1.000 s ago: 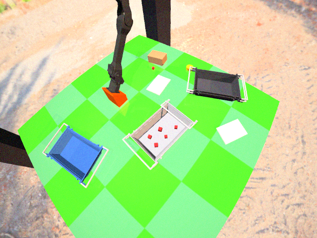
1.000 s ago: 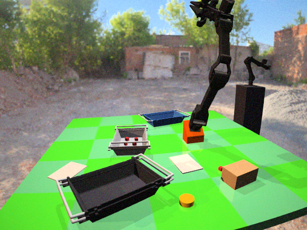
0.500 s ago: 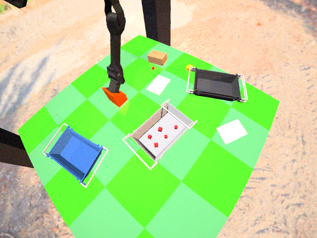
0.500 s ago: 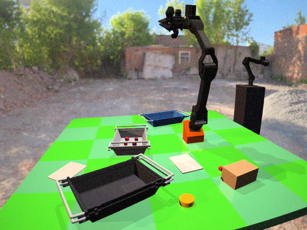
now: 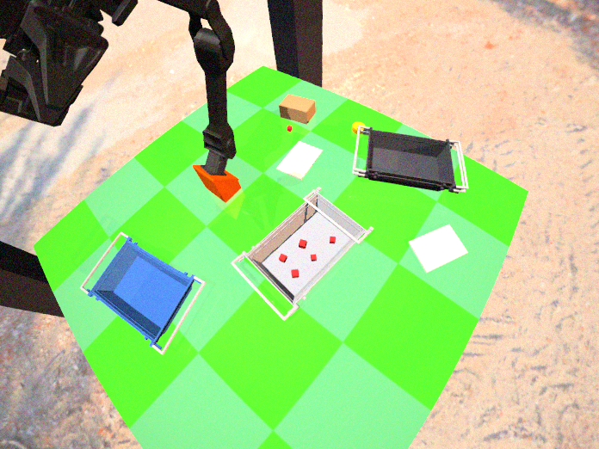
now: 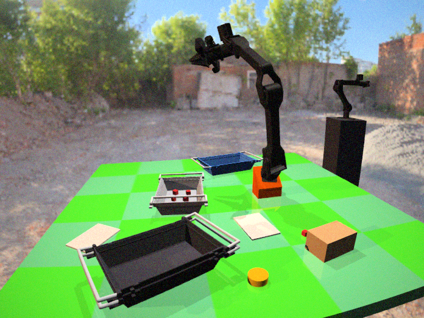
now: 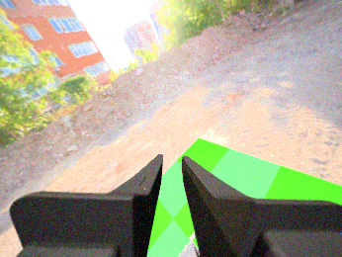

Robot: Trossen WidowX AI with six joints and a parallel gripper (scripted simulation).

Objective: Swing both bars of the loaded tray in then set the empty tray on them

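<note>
The blue tray is 180 mm behind my gripper tip, 210 mm to the right of it and 520 mm below it. Also, from my gripper tip: cardboard box 380 mm behind, 600 mm to the left, 530 mm below; then yellow disc 150 mm behind, 690 mm to the left, 550 mm below.
</note>
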